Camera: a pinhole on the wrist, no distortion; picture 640 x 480 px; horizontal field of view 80.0 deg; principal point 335.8 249.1 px. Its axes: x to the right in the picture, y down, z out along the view. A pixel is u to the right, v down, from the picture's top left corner.
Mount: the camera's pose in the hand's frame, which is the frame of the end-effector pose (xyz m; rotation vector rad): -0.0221 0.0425 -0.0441 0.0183 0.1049 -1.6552
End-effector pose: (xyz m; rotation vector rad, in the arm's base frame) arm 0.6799 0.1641 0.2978 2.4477 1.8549 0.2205
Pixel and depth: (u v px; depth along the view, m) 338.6 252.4 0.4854
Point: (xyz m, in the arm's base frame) 0.7480 0.1864 -0.1350
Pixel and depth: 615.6 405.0 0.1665
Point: 0.6147 0.2365 0.1806
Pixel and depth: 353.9 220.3 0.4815
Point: 0.7216 0.1499 -0.1373
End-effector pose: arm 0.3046 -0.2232 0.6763 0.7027 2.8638 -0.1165
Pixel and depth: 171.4 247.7 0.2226
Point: 0.3938 -0.1407 0.4924
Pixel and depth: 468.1 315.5 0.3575
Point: 0.2597 -0.3393 0.3777
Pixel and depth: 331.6 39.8 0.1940
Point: 0.4505 -0.2615 0.5470
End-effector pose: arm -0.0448 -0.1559 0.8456 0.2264 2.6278 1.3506
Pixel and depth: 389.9 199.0 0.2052
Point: 0.0312 -0.0392 0.7575
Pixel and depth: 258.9 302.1 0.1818
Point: -0.0253 -0.0077 0.8160
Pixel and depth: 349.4 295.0 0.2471
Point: -0.0178 0.0122 0.7392
